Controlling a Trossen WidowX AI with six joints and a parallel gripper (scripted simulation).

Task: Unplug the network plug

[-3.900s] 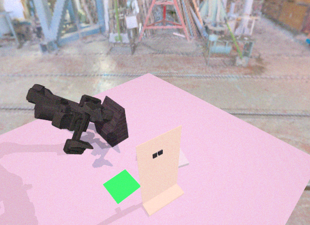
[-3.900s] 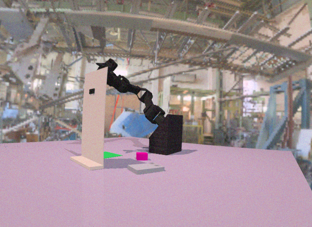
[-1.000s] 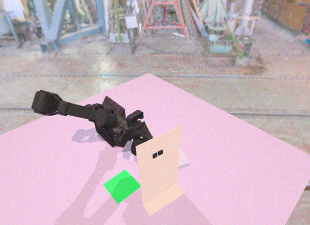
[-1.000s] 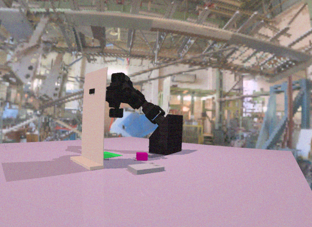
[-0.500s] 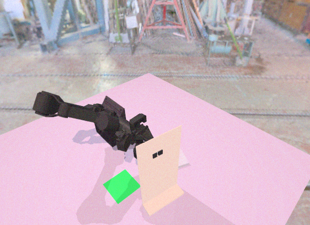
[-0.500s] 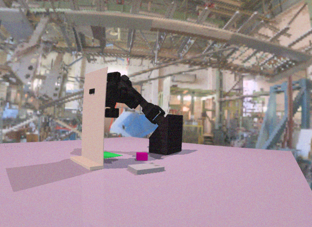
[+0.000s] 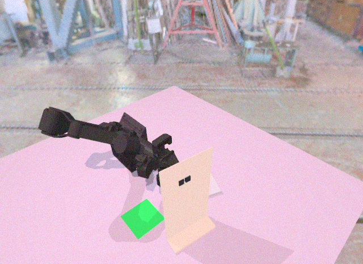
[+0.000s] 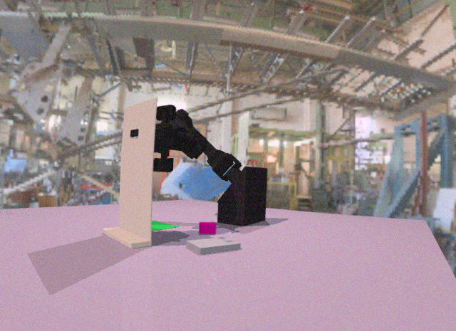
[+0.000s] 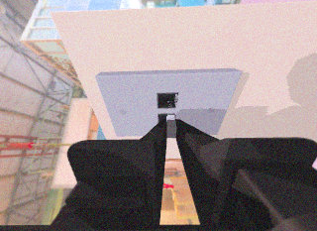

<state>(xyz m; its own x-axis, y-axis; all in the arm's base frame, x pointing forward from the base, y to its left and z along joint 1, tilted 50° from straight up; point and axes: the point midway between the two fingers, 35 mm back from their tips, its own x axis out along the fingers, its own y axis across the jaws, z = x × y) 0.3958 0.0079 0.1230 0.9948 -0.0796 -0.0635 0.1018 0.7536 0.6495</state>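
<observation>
My gripper tip is 26 cm above the green marked square, 14 cm past it and 8 cm to the left of it. From my gripper tip the other things lie so: flat grey plate 26 cm below, 20 cm to the left, 4 cm behind; pale grey plug right at my gripper tip; upright panel 11 cm below, 2 cm ahead, 1 cm to the right.
</observation>
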